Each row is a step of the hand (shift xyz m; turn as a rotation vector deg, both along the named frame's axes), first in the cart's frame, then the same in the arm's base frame.
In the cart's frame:
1: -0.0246 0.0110 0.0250 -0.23 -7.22 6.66
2: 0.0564 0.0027 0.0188 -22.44 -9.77 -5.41
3: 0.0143 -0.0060 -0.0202 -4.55 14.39 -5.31
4: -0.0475 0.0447 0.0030 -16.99 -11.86 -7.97
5: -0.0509 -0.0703 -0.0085 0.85 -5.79 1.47
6: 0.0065 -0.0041 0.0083 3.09 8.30 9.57
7: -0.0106 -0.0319 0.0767 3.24 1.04 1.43
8: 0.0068 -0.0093 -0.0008 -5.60 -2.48 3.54
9: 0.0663 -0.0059 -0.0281 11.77 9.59 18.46
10: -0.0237 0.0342 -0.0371 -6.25 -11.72 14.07
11: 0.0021 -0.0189 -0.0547 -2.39 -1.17 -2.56
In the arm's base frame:
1: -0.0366 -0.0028 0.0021 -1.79 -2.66 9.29
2: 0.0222 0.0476 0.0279 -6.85 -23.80 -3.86
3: 0.0249 0.0001 -0.0053 -4.93 4.20 -14.63
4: -0.0495 -0.0046 -0.0423 -0.86 -22.04 -2.55
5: 0.0006 -0.0832 0.0261 1.80 -2.59 5.14
6: 0.0002 0.0046 0.0103 -7.65 10.40 1.83
7: -0.0456 -0.0039 0.0701 0.70 3.40 1.25
8: 0.0085 -0.0013 0.0078 -4.96 -4.45 2.37
9: 0.0632 0.0347 0.0049 -8.58 20.14 9.60
10: -0.0035 -0.0068 -0.0552 -8.82 -7.49 15.51
11: 0.0452 -0.0274 -0.0237 0.65 -3.23 -1.67

